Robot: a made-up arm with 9 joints. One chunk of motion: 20 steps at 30 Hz.
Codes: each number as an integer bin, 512 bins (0 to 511) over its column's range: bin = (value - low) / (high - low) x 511, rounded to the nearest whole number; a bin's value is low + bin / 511 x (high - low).
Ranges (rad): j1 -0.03..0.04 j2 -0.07..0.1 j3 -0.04..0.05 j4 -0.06..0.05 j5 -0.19..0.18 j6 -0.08..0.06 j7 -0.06..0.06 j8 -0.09..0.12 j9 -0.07..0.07
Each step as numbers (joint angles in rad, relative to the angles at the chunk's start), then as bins.
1 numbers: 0.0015 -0.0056 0.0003 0.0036 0.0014 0.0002 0.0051 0.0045 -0.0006
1 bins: 230 194 229 295 264 293 277 230 253
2 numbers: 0.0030 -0.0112 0.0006 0.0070 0.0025 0.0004 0.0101 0.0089 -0.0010
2 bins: 241 177 231 311 266 293 299 241 252
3 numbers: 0.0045 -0.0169 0.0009 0.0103 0.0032 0.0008 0.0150 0.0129 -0.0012
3 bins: 252 160 232 327 267 295 319 250 251
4 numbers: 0.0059 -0.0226 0.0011 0.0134 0.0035 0.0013 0.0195 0.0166 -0.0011
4 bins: 262 142 233 341 267 297 339 259 251
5 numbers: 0.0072 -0.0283 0.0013 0.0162 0.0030 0.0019 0.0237 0.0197 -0.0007
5 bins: 272 125 234 354 267 299 356 267 253
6 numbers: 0.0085 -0.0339 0.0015 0.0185 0.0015 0.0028 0.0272 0.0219 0.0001
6 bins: 281 109 236 365 264 302 371 272 256
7 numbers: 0.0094 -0.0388 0.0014 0.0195 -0.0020 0.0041 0.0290 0.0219 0.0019
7 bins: 288 94 235 369 260 307 379 272 262
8 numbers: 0.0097 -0.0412 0.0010 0.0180 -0.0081 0.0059 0.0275 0.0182 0.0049
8 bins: 290 87 233 362 251 314 373 263 273
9 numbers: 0.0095 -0.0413 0.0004 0.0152 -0.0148 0.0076 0.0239 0.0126 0.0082
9 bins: 288 86 229 349 242 320 357 250 285
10 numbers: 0.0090 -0.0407 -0.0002 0.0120 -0.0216 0.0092 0.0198 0.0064 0.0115
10 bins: 285 88 226 334 233 326 340 235 297
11 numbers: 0.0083 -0.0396 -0.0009 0.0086 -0.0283 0.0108 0.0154 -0.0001 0.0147
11 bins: 280 91 222 319 223 331 321 219 309
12 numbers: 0.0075 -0.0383 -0.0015 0.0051 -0.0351 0.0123 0.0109 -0.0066 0.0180
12 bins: 274 95 219 302 214 337 302 203 321
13 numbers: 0.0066 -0.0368 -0.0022 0.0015 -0.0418 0.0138 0.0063 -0.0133 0.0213
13 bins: 267 100 215 286 205 342 282 187 333
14 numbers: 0.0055 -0.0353 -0.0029 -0.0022 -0.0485 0.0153 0.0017 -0.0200 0.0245
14 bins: 259 104 211 269 195 348 263 170 345
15 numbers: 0.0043 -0.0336 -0.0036 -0.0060 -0.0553 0.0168 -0.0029 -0.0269 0.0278
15 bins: 250 109 207 251 186 353 243 154 357
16 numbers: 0.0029 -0.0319 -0.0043 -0.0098 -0.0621 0.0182 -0.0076 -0.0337 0.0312
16 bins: 240 115 203 233 177 358 223 137 369
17 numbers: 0.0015 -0.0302 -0.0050 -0.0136 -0.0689 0.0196 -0.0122 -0.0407 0.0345
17 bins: 230 120 199 216 167 364 204 120 381
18 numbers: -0.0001 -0.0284 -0.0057 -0.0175 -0.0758 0.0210 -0.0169 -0.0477 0.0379
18 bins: 218 125 195 197 158 369 184 103 394
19 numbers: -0.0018 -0.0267 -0.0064 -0.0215 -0.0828 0.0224 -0.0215 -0.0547 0.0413
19 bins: 206 130 191 179 148 374 164 86 406
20 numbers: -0.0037 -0.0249 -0.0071 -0.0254 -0.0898 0.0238 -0.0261 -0.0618 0.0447
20 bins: 192 136 187 161 138 379 144 69 419
